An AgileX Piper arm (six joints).
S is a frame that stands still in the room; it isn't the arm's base.
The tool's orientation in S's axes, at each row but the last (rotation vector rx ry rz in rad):
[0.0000, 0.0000, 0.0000]
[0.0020, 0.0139, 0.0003]
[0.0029, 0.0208, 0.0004]
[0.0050, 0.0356, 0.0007]
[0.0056, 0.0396, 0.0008]
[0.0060, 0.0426, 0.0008]
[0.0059, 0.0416, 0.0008]
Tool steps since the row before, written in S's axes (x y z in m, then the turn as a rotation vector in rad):
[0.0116, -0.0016, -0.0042, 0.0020, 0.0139, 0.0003]
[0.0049, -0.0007, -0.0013, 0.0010, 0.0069, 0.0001]
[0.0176, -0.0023, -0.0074, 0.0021, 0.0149, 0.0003]
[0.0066, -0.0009, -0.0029, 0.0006, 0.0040, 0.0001]
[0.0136, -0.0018, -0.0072, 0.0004, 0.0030, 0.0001]
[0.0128, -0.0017, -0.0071, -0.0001, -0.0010, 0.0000]
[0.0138, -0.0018, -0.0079, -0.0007, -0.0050, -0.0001]
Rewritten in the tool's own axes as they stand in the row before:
[0.0116, -0.0016, -0.0042, 0.0020, 0.0139, 0.0003]
[0.0049, -0.0007, -0.0012, 0.0010, 0.0069, 0.0001]
[0.0177, -0.0023, -0.0070, 0.0021, 0.0149, 0.0003]
[0.0067, -0.0009, -0.0027, 0.0006, 0.0040, 0.0001]
[0.0139, -0.0018, -0.0066, 0.0004, 0.0030, 0.0001]
[0.0131, -0.0018, -0.0065, -0.0001, -0.0010, 0.0000]
[0.0141, -0.0019, -0.0073, -0.0007, -0.0050, -0.0001]

